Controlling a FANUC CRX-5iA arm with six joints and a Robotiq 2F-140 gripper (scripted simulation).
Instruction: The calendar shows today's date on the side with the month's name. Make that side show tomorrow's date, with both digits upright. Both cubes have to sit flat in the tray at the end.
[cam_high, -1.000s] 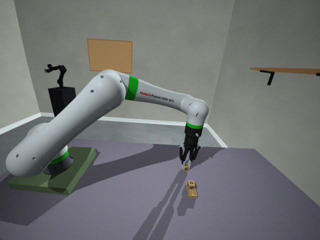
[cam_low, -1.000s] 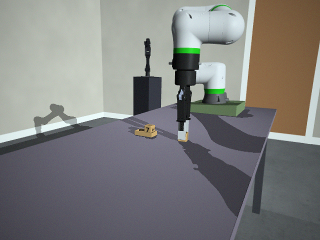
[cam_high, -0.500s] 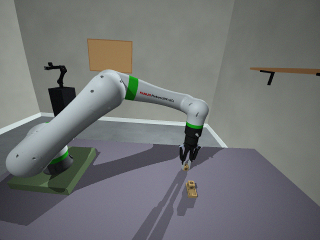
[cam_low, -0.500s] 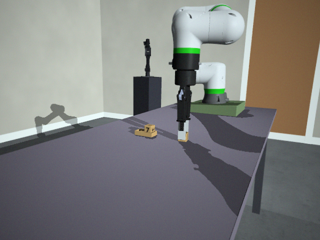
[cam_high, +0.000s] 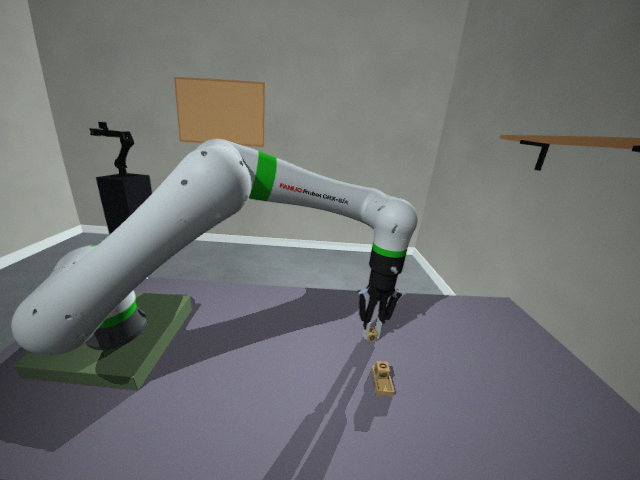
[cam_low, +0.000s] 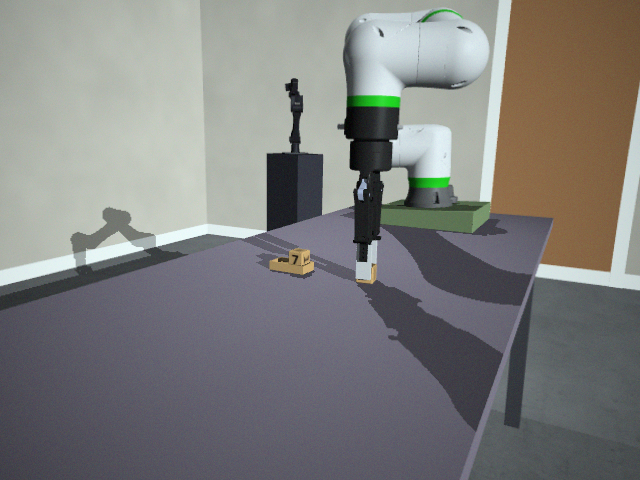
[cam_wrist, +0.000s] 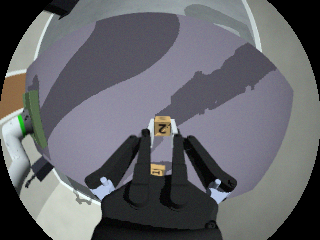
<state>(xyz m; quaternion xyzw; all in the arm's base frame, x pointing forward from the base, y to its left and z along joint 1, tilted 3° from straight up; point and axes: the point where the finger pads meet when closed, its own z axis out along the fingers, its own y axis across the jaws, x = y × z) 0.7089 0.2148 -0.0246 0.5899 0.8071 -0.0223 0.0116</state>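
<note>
The wooden calendar tray is 30 mm ahead of my hand, 160 mm to the right of it and 30 mm below it.
</note>
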